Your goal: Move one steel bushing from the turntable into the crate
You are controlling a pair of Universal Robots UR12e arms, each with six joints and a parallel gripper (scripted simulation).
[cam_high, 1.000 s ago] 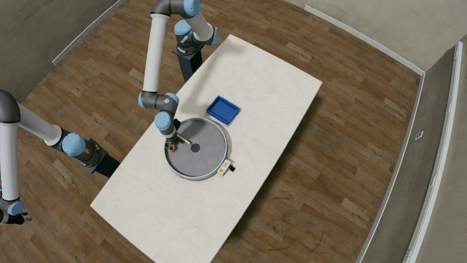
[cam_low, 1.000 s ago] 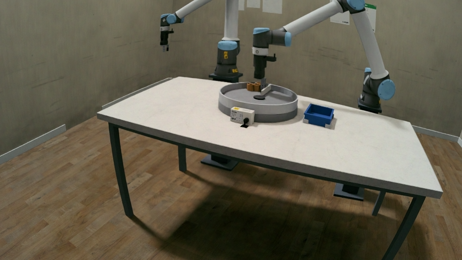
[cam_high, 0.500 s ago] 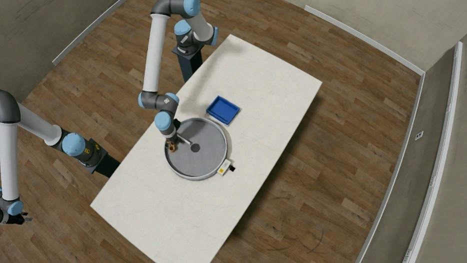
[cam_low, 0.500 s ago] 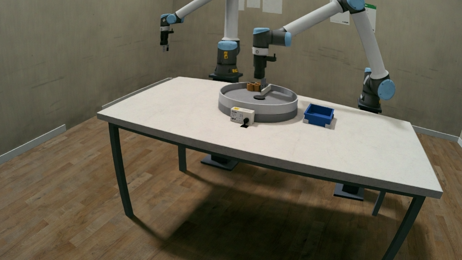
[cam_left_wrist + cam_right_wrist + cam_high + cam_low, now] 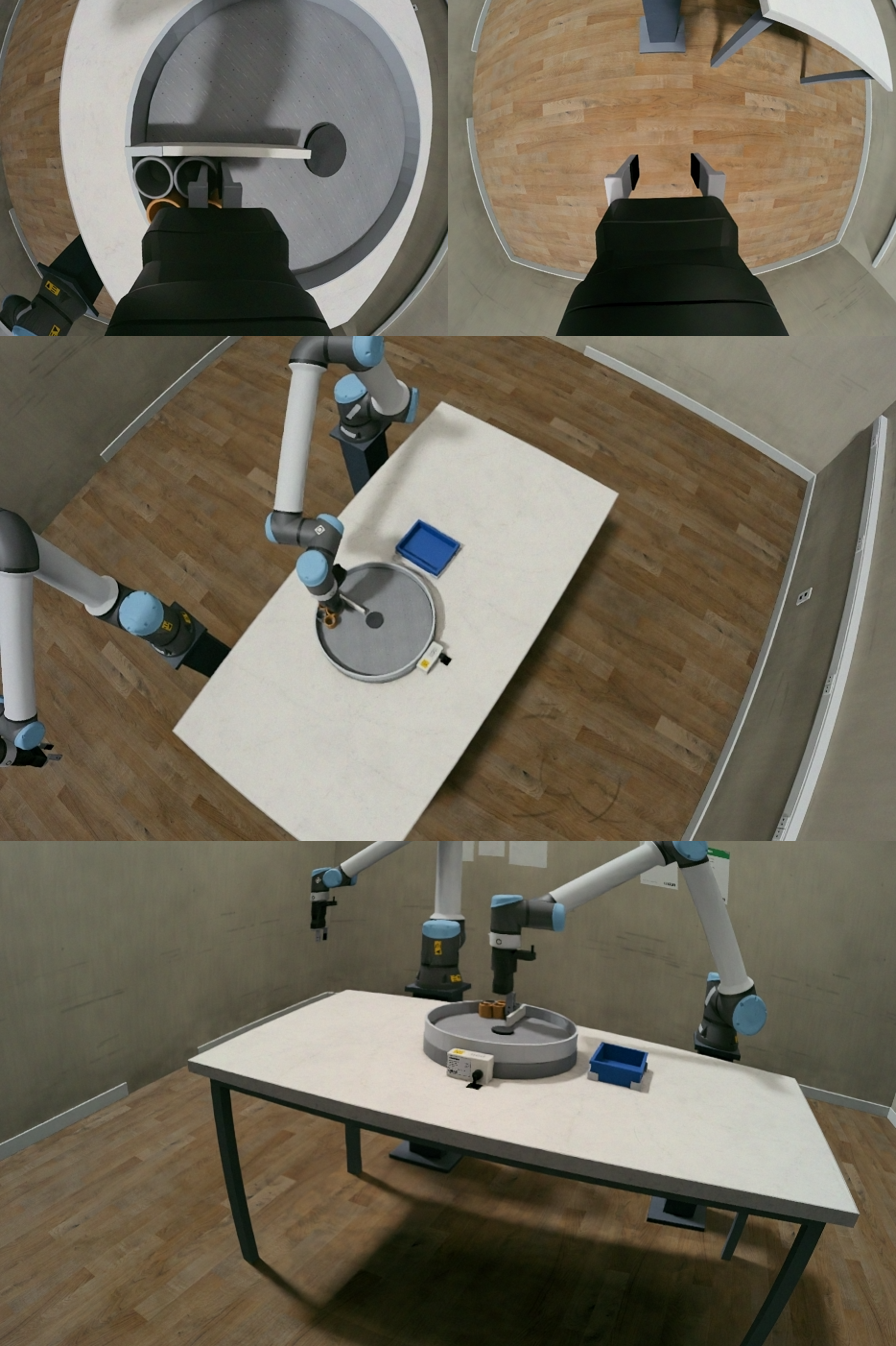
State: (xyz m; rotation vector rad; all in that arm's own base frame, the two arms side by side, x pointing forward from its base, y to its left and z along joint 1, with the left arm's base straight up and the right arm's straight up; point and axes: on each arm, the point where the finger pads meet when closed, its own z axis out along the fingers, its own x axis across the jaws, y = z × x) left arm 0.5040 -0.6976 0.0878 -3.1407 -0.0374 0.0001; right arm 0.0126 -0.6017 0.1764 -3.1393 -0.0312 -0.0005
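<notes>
Now: the blue crate 11 cm ahead of my left hand, 37 cm to the left of it and 6 cm below it. Round my left hand: turntable (13 cm ahead, 3 cm to the left, 4 cm below).
</notes>
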